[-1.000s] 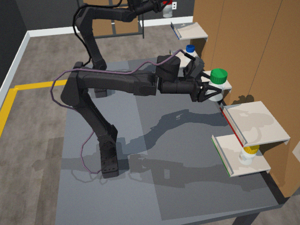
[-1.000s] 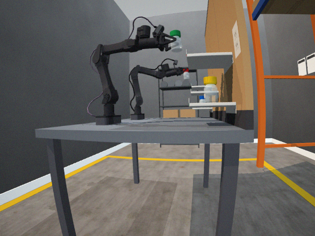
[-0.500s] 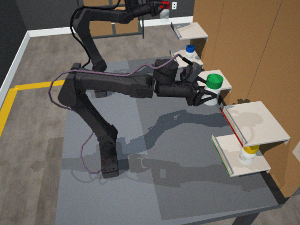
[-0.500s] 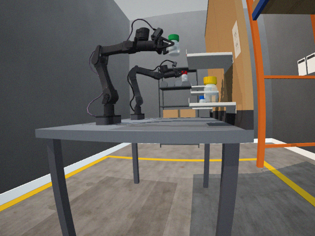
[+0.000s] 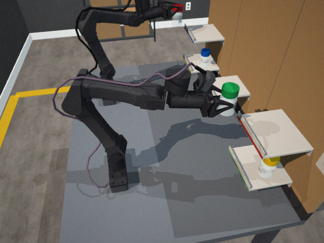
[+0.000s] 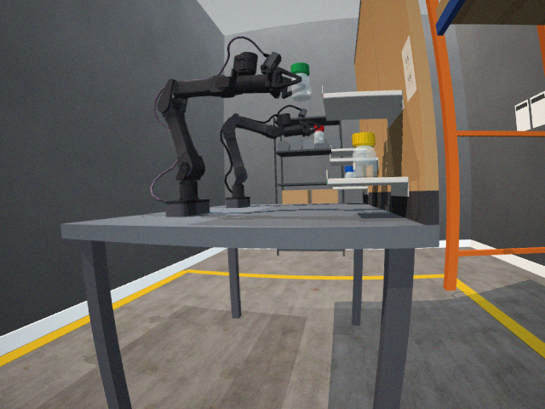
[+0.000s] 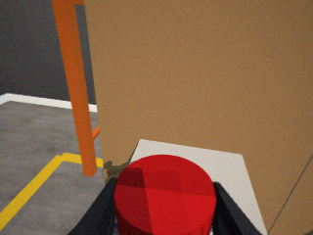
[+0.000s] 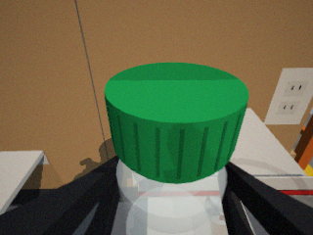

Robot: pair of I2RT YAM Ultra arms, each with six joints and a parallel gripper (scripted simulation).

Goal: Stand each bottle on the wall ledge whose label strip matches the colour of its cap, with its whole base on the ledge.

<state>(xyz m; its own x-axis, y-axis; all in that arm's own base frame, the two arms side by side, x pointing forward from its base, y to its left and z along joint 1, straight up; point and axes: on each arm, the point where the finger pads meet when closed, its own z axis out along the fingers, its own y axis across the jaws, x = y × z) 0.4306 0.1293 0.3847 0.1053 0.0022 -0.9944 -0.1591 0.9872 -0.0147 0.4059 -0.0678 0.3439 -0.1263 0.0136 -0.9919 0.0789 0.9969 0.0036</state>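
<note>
The red-capped bottle lies 5 cm below my left hand. The rest, counted from my left hand: blue-capped bottle: 16 cm ahead, 8 cm to the right, 29 cm below; then green-capped bottle: 3 cm behind, 75 cm to the right, 5 cm below; then brown wall: 24 cm ahead, 45 cm to the right, 2 cm above.
The yellow-capped bottle lies 15 cm ahead of my right hand, 12 cm to the right of it and 25 cm below it. Also, from my right hand: blue-capped bottle: 19 cm ahead, 67 cm to the left, 25 cm below; then green-capped bottle: right at my right hand; then brown wall: 27 cm ahead, 30 cm to the left, 6 cm above.
</note>
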